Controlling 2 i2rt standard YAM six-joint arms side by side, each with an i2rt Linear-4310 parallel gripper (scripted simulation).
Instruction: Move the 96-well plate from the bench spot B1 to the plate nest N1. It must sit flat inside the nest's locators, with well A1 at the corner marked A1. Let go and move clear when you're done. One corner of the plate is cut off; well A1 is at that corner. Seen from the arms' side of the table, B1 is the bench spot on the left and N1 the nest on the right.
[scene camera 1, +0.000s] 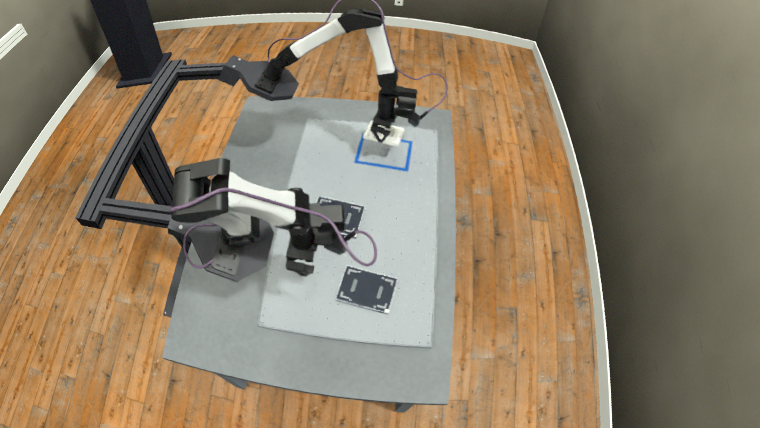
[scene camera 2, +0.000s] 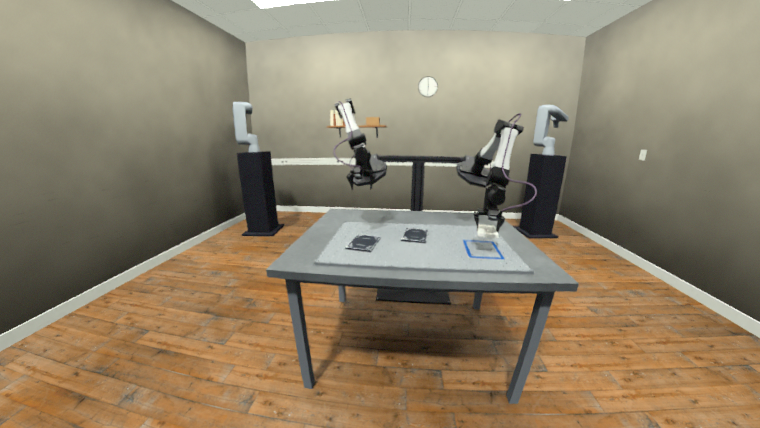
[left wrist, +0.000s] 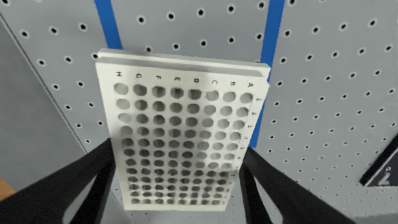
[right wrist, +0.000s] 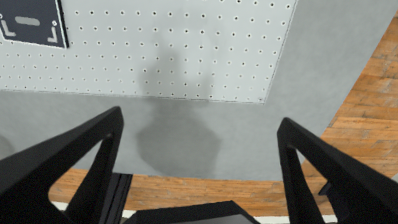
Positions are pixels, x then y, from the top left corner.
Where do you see the right gripper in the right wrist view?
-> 201, 119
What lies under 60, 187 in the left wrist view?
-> The left gripper.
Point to the left gripper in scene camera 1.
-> At 383, 134
